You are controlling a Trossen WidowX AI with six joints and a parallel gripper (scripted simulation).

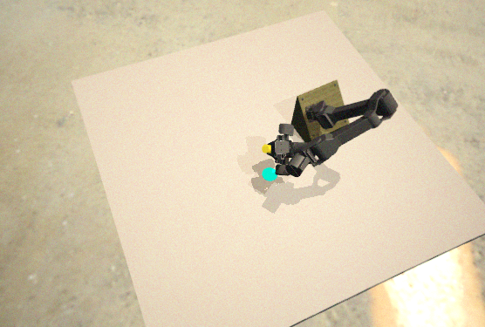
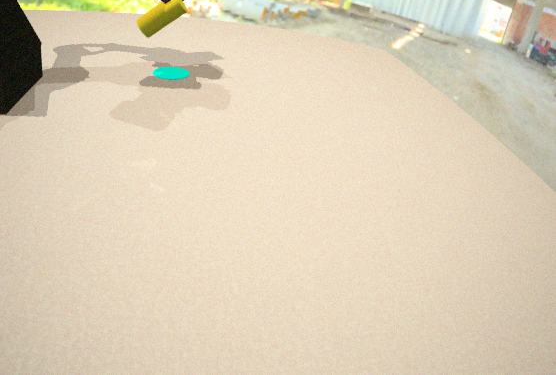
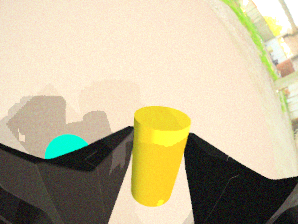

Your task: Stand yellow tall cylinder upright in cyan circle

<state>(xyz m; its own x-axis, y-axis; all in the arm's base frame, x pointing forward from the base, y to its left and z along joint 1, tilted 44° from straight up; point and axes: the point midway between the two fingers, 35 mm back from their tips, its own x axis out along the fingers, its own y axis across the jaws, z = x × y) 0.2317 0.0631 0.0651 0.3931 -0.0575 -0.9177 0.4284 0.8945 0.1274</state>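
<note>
Now: gripper tip 12 cm above the cyan circle and 5 cm to the right of it. Also, from my gripper tip: yellow cylinder: 2 cm behind, 1 cm below.
</note>
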